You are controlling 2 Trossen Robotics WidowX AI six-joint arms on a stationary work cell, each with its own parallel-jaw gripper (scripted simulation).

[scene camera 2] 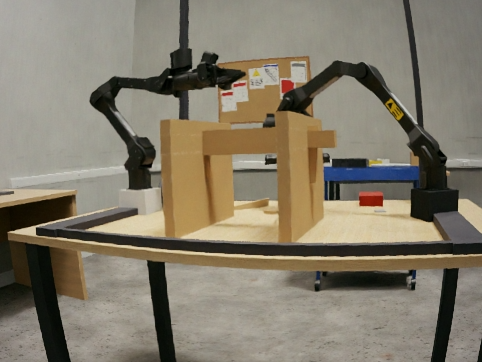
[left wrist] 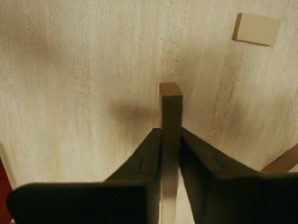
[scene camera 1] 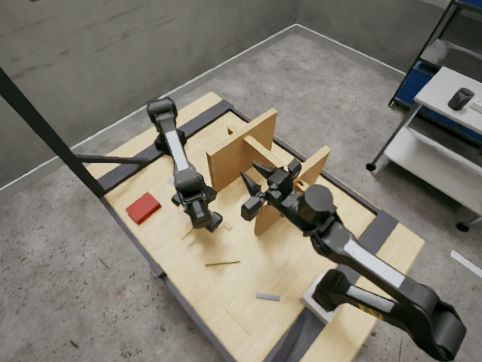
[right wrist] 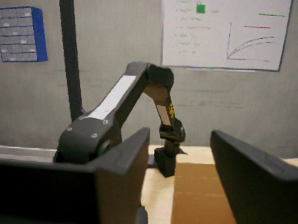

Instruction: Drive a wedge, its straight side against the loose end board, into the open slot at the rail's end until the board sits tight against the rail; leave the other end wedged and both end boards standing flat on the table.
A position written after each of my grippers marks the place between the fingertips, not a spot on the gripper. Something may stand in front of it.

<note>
In view: my left gripper (left wrist: 167, 134), my right gripper (scene camera 1: 246, 167), a wooden rail (scene camera 2: 250, 140), an end board (scene camera 2: 300, 203) and a small wooden piece (left wrist: 257, 29).
The wooden rail also shows in scene camera 1 (scene camera 1: 250, 145). My right gripper also shows in scene camera 2 (scene camera 2: 243, 72) and in the right wrist view (right wrist: 180, 136). The left wrist view does not show the wooden rail: it is out of frame. The right wrist view misses the small wooden piece: it is out of frame.
</note>
